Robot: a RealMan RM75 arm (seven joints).
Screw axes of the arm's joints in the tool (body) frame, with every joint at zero. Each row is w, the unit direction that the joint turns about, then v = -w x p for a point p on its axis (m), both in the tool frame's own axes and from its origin. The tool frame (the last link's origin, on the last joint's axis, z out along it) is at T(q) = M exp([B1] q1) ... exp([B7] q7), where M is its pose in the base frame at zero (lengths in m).
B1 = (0, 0, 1, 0.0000, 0.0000, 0.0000)
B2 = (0, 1, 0, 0.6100, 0.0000, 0.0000)
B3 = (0, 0, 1, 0.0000, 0.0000, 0.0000)
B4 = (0, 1, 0, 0.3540, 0.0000, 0.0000)
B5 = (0, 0, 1, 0.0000, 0.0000, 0.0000)
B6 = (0, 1, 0, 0.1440, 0.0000, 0.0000)
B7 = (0, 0, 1, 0.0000, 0.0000, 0.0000)
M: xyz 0.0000 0.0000 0.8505 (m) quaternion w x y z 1 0 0 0
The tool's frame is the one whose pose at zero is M.
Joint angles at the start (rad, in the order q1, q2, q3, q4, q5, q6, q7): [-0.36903 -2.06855 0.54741 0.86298 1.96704 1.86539 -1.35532]
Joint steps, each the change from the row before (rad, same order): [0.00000 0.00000 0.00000 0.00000 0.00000 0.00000 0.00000]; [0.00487 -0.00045 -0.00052 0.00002 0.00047 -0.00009 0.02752]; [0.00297 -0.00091 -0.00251 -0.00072 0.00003 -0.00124 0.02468]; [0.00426 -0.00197 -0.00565 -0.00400 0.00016 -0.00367 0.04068]
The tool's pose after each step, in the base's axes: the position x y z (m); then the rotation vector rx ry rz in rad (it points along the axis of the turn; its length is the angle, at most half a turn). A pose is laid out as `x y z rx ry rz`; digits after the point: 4 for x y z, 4 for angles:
-0.2818 0.2774 0.0586 -2.6889 -0.5032 -0.8361
-0.2832 0.2760 0.0584 -2.6871 -0.4721 -0.8275
-0.2842 0.2752 0.0583 -2.6826 -0.4442 -0.8213
-0.2860 0.2741 0.0578 -2.6727 -0.4018 -0.8130

